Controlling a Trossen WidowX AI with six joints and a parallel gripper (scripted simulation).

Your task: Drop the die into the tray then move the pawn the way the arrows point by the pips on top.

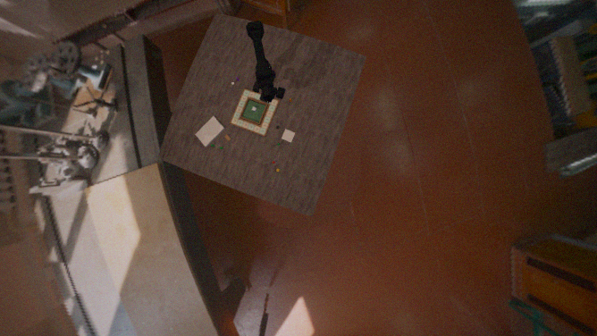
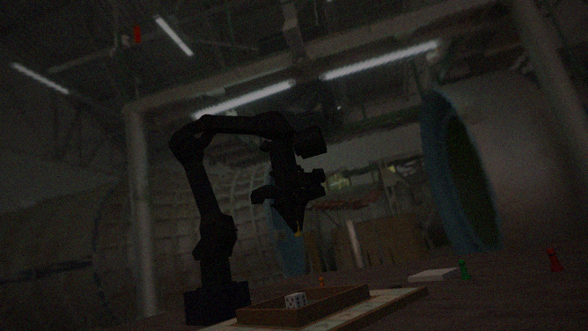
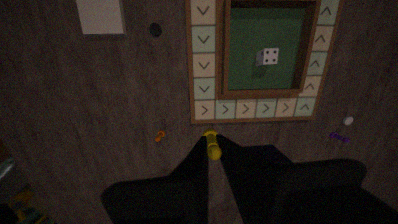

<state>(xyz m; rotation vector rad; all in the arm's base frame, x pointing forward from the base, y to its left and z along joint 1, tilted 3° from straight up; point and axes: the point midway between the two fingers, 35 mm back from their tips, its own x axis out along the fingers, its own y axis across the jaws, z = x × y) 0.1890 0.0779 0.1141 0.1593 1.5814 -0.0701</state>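
Right now the white die is 13 cm to the right of my gripper tip, 12 cm below it and 6 cm ahead of it. Also, from my gripper tip: dark disc (17 cm ahead, 14 cm below, 5 cm to the left); orange pawn (13 cm below, 11 cm to the left, 4 cm behind); yellow pawn (1 cm above).
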